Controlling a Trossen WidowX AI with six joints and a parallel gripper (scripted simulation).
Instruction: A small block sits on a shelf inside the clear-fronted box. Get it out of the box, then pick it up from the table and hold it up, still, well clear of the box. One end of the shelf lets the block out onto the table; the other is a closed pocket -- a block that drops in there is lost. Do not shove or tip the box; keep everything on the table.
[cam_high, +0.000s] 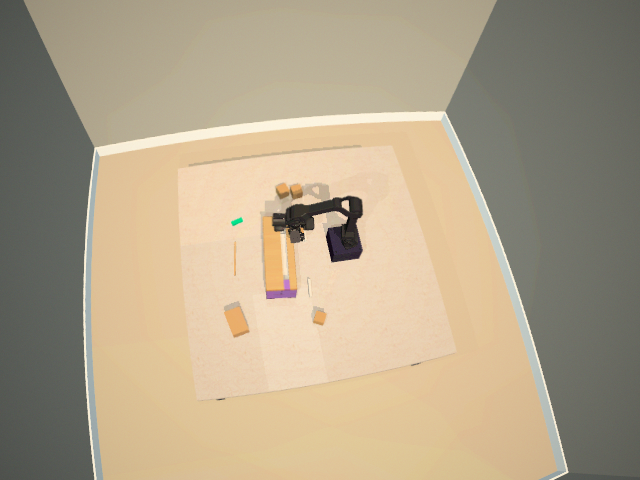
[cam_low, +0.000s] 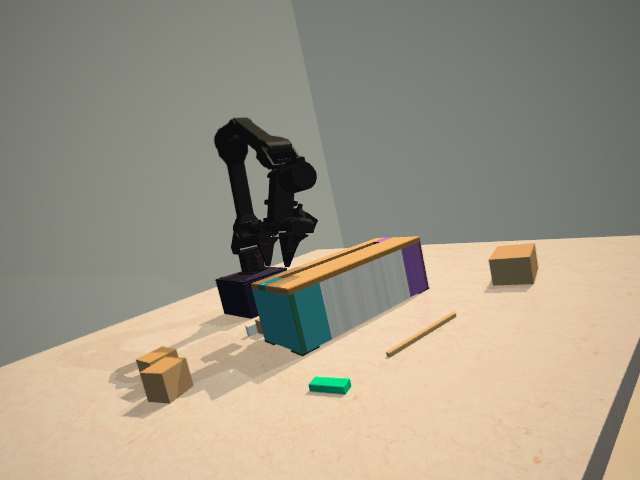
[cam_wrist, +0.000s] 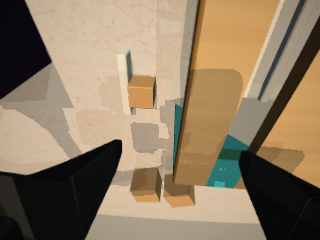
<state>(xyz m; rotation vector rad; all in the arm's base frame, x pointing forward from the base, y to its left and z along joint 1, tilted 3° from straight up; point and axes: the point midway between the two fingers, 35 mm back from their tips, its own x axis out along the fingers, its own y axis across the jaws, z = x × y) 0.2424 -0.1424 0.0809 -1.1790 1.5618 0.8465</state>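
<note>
Right now the tan block is 13 cm below my gripper tip, 6 cm behind it and 2 cm to the right of it. The rest, counted from my gripper tip: flat green block 23 cm ahead, 19 cm to the right, 14 cm below; thin wooden stick 31 cm ahead, 14 cm below; long box 11 cm to the left, 8 cm below, 7 cm ahead.
</note>
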